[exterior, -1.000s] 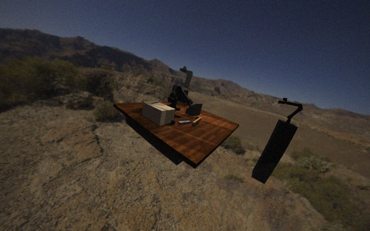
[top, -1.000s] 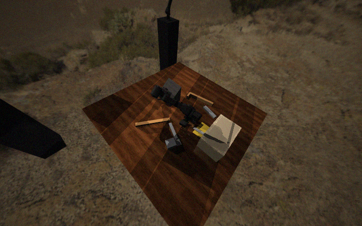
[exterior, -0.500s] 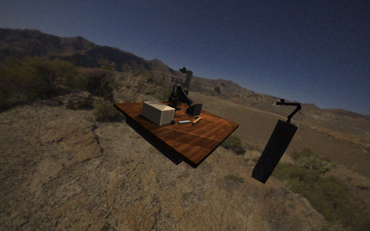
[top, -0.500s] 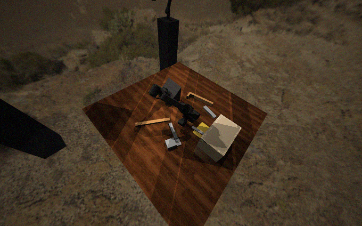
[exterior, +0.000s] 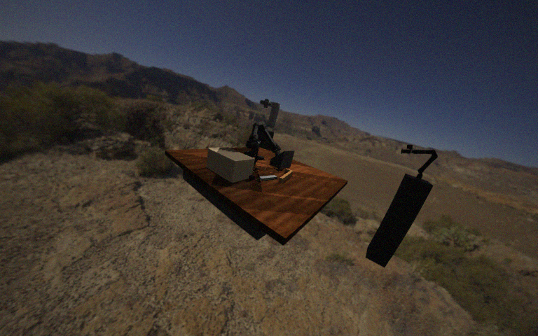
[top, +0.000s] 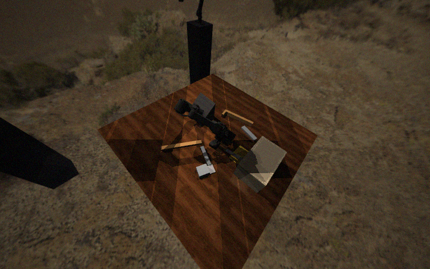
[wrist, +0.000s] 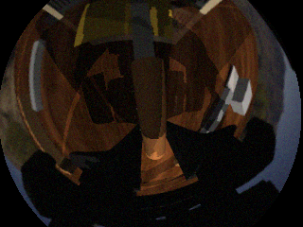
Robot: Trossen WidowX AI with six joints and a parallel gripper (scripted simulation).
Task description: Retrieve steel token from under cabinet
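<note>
My gripper tip is 160 mm to the left of the grey scraper and 50 mm short of it. The rest, counted from my gripper tip: wooden stick: 200 mm to the right, 190 mm behind; grey block: 240 mm to the right, 70 mm ahead, 10 mm above; grey bar: 270 mm to the left, 110 mm ahead.
</note>
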